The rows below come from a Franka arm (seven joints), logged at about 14 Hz.
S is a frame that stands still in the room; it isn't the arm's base.
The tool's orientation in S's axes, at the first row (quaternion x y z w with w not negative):
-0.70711, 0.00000, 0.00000, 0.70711
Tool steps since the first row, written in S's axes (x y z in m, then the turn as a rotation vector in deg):
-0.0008, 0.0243, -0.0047, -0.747, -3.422, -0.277
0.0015, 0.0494, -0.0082, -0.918, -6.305, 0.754
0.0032, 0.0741, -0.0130, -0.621, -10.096, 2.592
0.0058, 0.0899, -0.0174, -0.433, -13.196, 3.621
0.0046, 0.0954, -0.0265, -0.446, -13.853, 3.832
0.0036, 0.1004, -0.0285, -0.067, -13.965, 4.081
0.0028, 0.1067, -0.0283, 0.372, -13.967, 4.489
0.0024, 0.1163, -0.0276, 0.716, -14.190, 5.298
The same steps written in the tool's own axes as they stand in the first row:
-0.0008, 0.0047, 0.0243, -0.747, 0.277, -3.422
0.0015, 0.0082, 0.0494, -0.918, -0.754, -6.305
0.0032, 0.0130, 0.0741, -0.621, -2.592, -10.096
0.0058, 0.0174, 0.0899, -0.433, -3.621, -13.196
0.0046, 0.0265, 0.0954, -0.446, -3.832, -13.853
0.0036, 0.0285, 0.1004, -0.067, -4.081, -13.965
0.0028, 0.0283, 0.1067, 0.372, -4.489, -13.967
0.0024, 0.0276, 0.1163, 0.716, -5.298, -14.190

